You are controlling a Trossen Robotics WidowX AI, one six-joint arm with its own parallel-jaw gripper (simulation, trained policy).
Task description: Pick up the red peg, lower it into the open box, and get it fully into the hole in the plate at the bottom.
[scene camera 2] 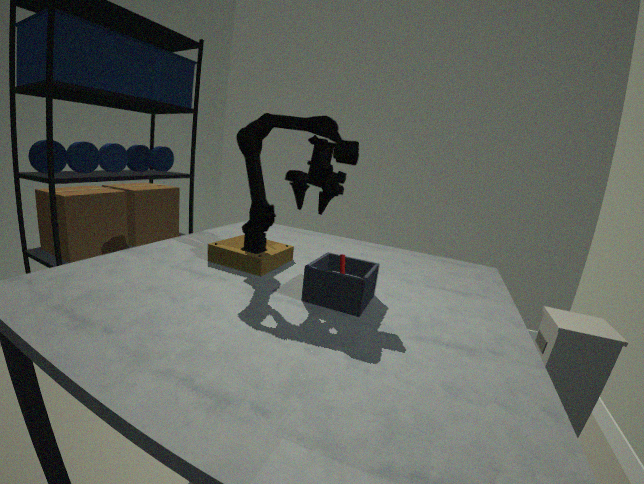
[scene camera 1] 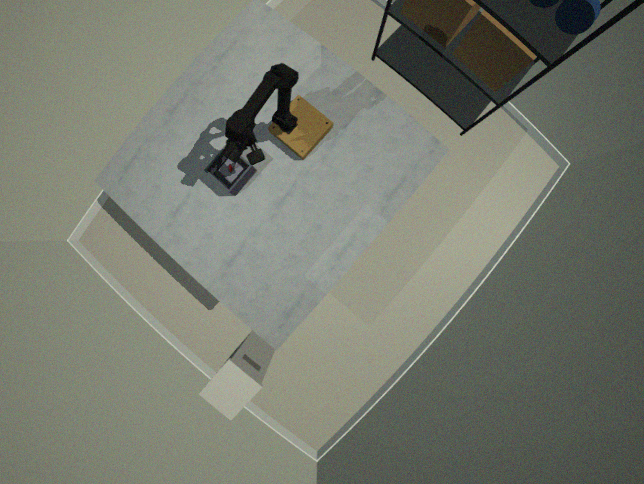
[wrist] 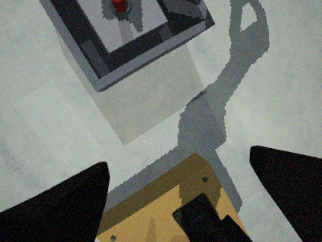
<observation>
In view: my gripper [scene camera 2: 310, 212] and a dark box [scene camera 2: 321, 286].
The dark box is seen too in scene camera 1 [scene camera 1: 219, 160]. My gripper also shows in the wrist view [wrist: 180, 162].
</observation>
